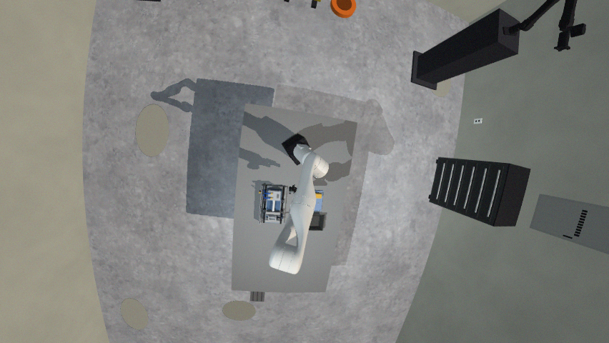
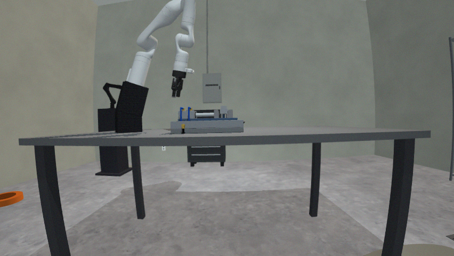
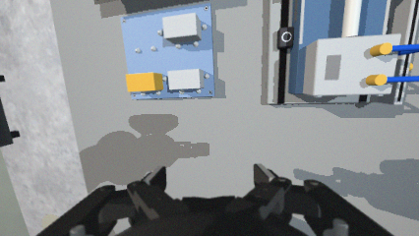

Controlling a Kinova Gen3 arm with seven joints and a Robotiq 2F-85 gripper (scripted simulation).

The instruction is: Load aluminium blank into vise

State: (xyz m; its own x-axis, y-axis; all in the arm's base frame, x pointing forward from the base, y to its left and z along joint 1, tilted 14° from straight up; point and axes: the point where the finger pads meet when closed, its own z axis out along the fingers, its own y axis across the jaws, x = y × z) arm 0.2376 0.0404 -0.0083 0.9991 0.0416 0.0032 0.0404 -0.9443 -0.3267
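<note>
The brass blank lies 90 mm ahead of my hand, 160 mm to the left of it and 170 mm below it. From my hand the other things lie so: vise (200 mm ahead, 170 mm to the right, 150 mm below); then white rod (180 mm ahead, 170 mm to the right, 120 mm below).
</note>
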